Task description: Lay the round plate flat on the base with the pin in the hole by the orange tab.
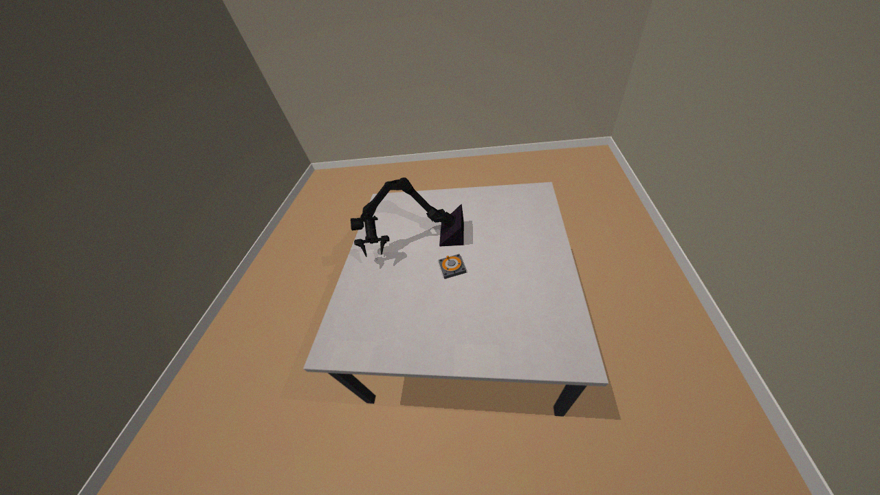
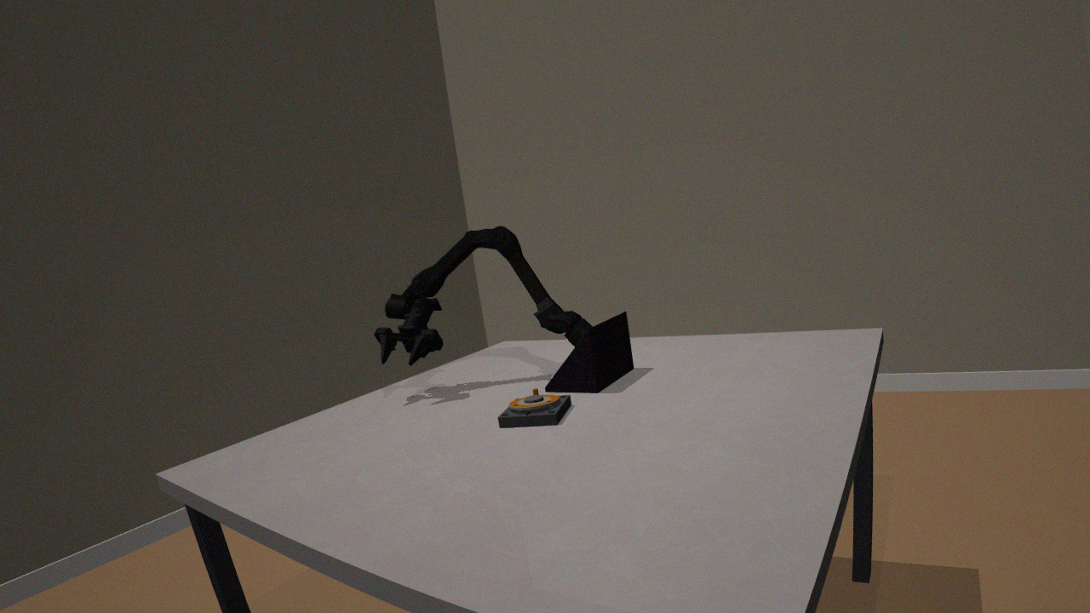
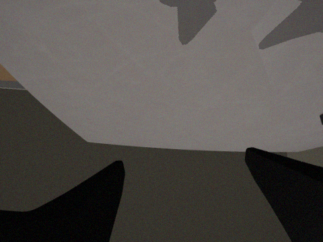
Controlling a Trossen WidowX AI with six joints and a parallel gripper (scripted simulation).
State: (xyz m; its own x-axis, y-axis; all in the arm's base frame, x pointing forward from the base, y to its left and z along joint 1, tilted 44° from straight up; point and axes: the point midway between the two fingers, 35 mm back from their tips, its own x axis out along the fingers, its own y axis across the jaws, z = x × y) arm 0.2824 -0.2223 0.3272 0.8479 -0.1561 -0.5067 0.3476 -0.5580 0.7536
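My gripper tip is now 420 mm to the right of the base, 90 mm above it and 50 mm past it.
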